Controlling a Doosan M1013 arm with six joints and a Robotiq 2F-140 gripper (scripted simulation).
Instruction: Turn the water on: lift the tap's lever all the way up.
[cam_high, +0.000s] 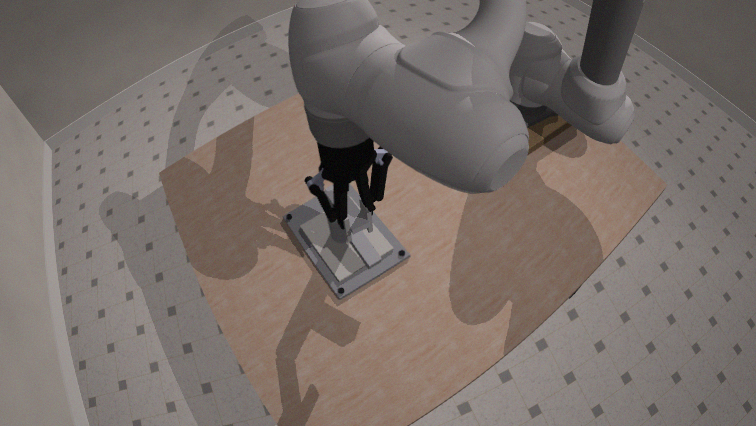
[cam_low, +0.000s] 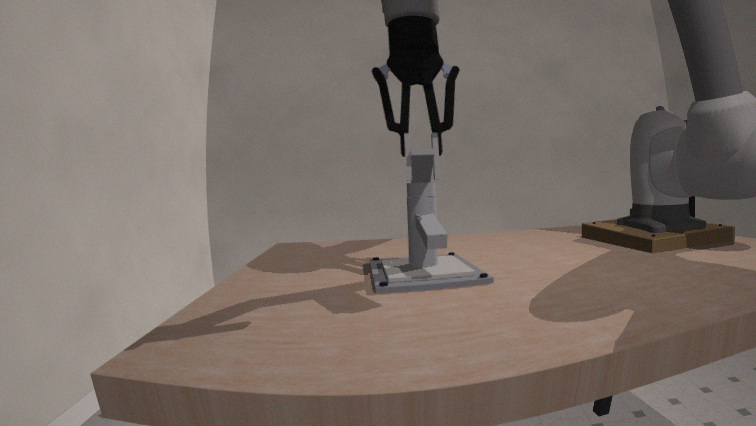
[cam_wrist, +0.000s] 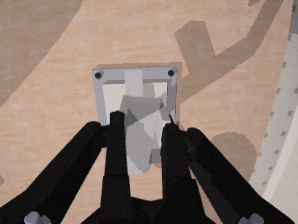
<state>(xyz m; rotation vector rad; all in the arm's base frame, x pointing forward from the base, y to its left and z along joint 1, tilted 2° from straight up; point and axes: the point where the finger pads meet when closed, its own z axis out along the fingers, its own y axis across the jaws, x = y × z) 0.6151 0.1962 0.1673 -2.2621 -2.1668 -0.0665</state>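
Right now my hand is 40 mm to the left of the lever and 10 mm above it. Also, from my hand: grey tap: 80 mm below, 60 mm to the right.
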